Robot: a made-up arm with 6 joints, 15 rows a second.
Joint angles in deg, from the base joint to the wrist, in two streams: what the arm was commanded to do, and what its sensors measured. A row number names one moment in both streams.
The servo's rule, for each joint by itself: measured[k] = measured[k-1] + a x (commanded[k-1-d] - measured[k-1]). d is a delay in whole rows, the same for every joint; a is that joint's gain. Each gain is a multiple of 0.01, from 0.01 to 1. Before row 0 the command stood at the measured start. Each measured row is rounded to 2 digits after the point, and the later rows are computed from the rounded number. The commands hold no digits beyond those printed.
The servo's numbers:
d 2
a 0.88 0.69 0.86 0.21 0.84 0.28
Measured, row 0: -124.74 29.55 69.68 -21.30 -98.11 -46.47
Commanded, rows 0 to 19: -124.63 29.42 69.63 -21.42 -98.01 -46.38; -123.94 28.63 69.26 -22.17 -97.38 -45.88; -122.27 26.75 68.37 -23.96 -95.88 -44.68; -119.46 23.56 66.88 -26.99 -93.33 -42.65; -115.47 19.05 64.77 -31.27 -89.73 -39.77; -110.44 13.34 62.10 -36.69 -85.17 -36.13; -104.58 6.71 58.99 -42.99 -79.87 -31.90; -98.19 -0.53 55.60 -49.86 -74.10 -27.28; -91.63 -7.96 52.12 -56.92 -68.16 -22.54; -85.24 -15.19 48.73 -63.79 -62.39 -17.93; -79.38 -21.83 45.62 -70.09 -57.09 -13.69; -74.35 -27.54 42.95 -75.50 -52.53 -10.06; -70.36 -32.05 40.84 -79.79 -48.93 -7.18; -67.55 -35.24 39.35 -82.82 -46.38 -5.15; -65.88 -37.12 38.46 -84.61 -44.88 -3.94; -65.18 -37.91 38.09 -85.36 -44.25 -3.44; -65.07 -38.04 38.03 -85.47 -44.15 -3.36; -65.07 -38.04 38.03 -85.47 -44.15 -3.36; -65.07 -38.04 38.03 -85.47 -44.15 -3.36; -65.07 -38.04 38.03 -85.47 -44.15 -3.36
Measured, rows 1 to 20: -124.74 29.55 69.68 -21.30 -98.11 -46.47; -124.74 29.55 69.68 -21.30 -98.11 -46.47; -124.64 29.46 69.64 -21.33 -98.03 -46.44; -124.02 28.89 69.31 -21.51 -97.48 -46.28; -122.48 27.41 68.50 -22.02 -96.14 -45.83; -119.82 24.75 67.11 -23.06 -93.78 -44.94; -115.99 20.82 65.10 -24.78 -90.38 -43.49; -111.11 15.66 62.52 -27.28 -86.00 -41.43; -105.36 9.48 59.48 -30.58 -80.85 -38.76; -99.05 2.57 56.14 -34.63 -75.18 -35.55; -92.52 -4.70 52.68 -39.31 -69.28 -31.91; -86.11 -11.94 49.28 -44.45 -63.49 -28.00; -80.19 -18.76 46.13 -49.83 -58.11 -23.99; -75.05 -24.82 43.40 -55.22 -53.42 -20.09; -70.92 -29.81 41.20 -60.38 -49.65 -16.48; -67.95 -33.56 39.61 -65.09 -46.90 -13.31; -66.13 -36.02 38.62 -69.19 -45.20 -10.69; -65.29 -37.32 38.16 -72.59 -44.40 -8.66; -65.10 -37.82 38.05 -75.29 -44.19 -7.18; -65.07 -37.97 38.03 -77.43 -44.16 -6.11
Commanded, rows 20 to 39: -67.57 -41.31 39.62 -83.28 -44.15 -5.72; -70.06 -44.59 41.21 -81.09 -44.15 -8.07; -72.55 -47.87 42.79 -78.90 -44.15 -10.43; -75.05 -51.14 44.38 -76.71 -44.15 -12.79; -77.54 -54.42 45.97 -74.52 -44.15 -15.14; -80.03 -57.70 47.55 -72.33 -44.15 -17.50; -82.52 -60.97 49.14 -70.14 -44.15 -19.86; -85.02 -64.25 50.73 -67.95 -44.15 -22.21; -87.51 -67.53 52.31 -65.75 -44.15 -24.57; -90.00 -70.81 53.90 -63.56 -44.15 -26.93; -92.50 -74.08 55.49 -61.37 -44.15 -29.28; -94.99 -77.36 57.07 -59.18 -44.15 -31.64; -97.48 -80.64 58.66 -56.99 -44.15 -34.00; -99.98 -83.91 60.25 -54.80 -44.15 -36.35; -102.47 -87.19 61.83 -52.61 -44.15 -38.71; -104.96 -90.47 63.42 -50.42 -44.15 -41.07; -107.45 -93.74 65.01 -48.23 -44.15 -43.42; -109.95 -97.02 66.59 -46.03 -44.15 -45.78; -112.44 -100.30 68.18 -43.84 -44.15 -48.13; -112.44 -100.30 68.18 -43.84 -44.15 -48.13
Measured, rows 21 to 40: -65.07 -38.02 38.03 -79.12 -44.15 -5.34; -65.07 -38.03 38.03 -80.45 -44.15 -4.79; -67.27 -40.29 39.40 -81.04 -44.15 -5.05; -69.73 -43.26 40.96 -81.05 -44.15 -5.90; -72.21 -46.44 42.53 -80.60 -44.15 -7.17; -74.71 -49.68 44.12 -79.78 -44.15 -8.74; -77.20 -52.95 45.71 -78.68 -44.15 -10.53; -79.69 -56.23 47.29 -77.35 -44.15 -12.48; -82.18 -59.50 48.88 -75.84 -44.15 -14.55; -84.68 -62.78 50.47 -74.18 -44.15 -16.69; -87.17 -66.06 52.05 -72.41 -44.15 -18.90; -89.66 -69.34 53.64 -70.55 -44.15 -21.15; -92.16 -72.61 55.23 -68.62 -44.15 -23.43; -94.65 -75.89 56.81 -66.64 -44.15 -25.73; -97.14 -79.17 58.40 -64.61 -44.15 -28.05; -99.64 -82.44 59.99 -62.55 -44.15 -30.37; -102.13 -85.72 61.57 -60.46 -44.15 -32.71; -104.62 -89.00 63.16 -58.35 -44.15 -35.05; -107.11 -92.27 64.75 -56.22 -44.15 -37.39; -109.61 -95.55 66.33 -54.08 -44.15 -39.74
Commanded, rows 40 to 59: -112.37 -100.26 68.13 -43.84 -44.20 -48.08; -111.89 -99.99 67.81 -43.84 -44.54 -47.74; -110.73 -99.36 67.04 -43.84 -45.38 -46.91; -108.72 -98.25 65.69 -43.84 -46.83 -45.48; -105.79 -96.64 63.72 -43.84 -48.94 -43.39; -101.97 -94.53 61.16 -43.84 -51.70 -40.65; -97.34 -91.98 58.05 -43.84 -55.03 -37.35; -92.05 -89.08 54.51 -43.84 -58.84 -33.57; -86.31 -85.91 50.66 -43.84 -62.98 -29.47; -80.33 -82.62 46.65 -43.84 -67.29 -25.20; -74.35 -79.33 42.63 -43.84 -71.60 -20.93; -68.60 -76.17 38.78 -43.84 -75.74 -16.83; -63.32 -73.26 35.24 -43.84 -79.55 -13.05; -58.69 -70.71 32.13 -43.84 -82.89 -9.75; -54.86 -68.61 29.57 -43.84 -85.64 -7.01; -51.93 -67.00 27.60 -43.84 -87.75 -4.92; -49.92 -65.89 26.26 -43.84 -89.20 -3.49; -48.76 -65.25 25.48 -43.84 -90.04 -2.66; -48.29 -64.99 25.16 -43.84 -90.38 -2.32; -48.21 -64.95 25.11 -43.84 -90.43 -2.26
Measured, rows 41 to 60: -112.10 -98.83 67.92 -51.93 -44.15 -42.09; -112.40 -99.84 68.14 -50.23 -44.15 -43.78; -112.37 -100.13 68.13 -48.89 -44.19 -44.98; -111.95 -100.03 67.85 -47.83 -44.48 -45.75; -110.88 -99.57 67.15 -46.99 -45.24 -46.07; -108.98 -98.66 65.89 -46.33 -46.58 -45.90; -106.17 -97.27 64.02 -45.81 -48.56 -45.20; -102.47 -95.38 61.56 -45.40 -51.20 -43.93; -97.96 -93.03 58.54 -45.07 -54.42 -42.09; -92.76 -90.30 55.07 -44.81 -58.13 -39.70; -87.08 -87.27 51.28 -44.61 -62.20 -36.84; -81.14 -84.06 47.30 -44.45 -66.48 -33.58; -75.16 -80.80 43.28 -44.32 -70.78 -30.04; -69.39 -77.61 39.41 -44.22 -74.95 -26.34; -64.05 -74.61 35.82 -44.14 -78.81 -22.62; -59.33 -71.92 32.65 -44.08 -82.24 -19.02; -55.40 -69.64 30.00 -44.03 -85.10 -15.66; -52.35 -67.82 27.94 -43.99 -87.33 -12.65; -50.21 -66.49 26.50 -43.96 -88.90 -10.09; -48.93 -65.63 25.62 -43.93 -89.86 -8.01
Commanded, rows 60 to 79: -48.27 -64.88 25.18 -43.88 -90.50 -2.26; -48.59 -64.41 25.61 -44.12 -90.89 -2.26; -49.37 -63.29 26.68 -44.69 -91.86 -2.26; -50.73 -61.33 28.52 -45.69 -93.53 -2.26; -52.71 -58.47 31.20 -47.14 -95.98 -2.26; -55.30 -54.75 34.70 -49.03 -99.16 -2.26; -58.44 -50.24 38.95 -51.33 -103.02 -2.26; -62.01 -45.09 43.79 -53.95 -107.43 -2.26; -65.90 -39.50 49.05 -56.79 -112.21 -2.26; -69.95 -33.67 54.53 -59.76 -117.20 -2.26; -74.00 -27.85 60.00 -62.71 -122.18 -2.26; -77.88 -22.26 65.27 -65.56 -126.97 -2.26; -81.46 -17.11 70.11 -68.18 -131.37 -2.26; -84.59 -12.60 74.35 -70.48 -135.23 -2.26; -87.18 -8.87 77.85 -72.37 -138.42 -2.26; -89.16 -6.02 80.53 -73.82 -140.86 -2.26; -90.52 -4.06 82.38 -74.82 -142.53 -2.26; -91.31 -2.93 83.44 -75.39 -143.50 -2.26; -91.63 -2.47 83.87 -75.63 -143.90 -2.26; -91.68 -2.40 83.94 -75.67 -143.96 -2.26
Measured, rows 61 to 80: -48.37 -65.19 25.22 -43.91 -90.30 -6.42; -48.23 -65.02 25.13 -43.90 -90.41 -5.26; -48.27 -64.92 25.17 -43.90 -90.49 -4.42; -48.55 -64.57 25.55 -43.95 -90.83 -3.82; -49.27 -63.69 26.52 -44.11 -91.70 -3.38; -50.55 -62.06 28.24 -44.44 -93.24 -3.07; -52.45 -59.58 30.79 -45.01 -95.54 -2.84; -54.96 -56.25 34.15 -45.85 -98.58 -2.68; -58.02 -52.10 38.28 -47.00 -102.31 -2.56; -61.53 -47.26 43.02 -48.46 -106.61 -2.48; -65.38 -41.91 48.21 -50.21 -111.31 -2.42; -69.40 -36.22 53.65 -52.22 -116.26 -2.38; -73.45 -30.44 59.11 -54.42 -121.23 -2.35; -77.35 -24.80 64.41 -56.76 -126.05 -2.32; -80.97 -19.49 69.31 -59.16 -130.52 -2.30; -84.16 -14.74 73.64 -61.54 -134.48 -2.29; -86.82 -10.69 77.26 -63.81 -137.79 -2.28; -88.88 -7.47 80.07 -65.91 -140.37 -2.27; -90.32 -5.12 82.06 -67.78 -142.18 -2.27; -91.19 -3.61 83.25 -69.38 -143.29 -2.27
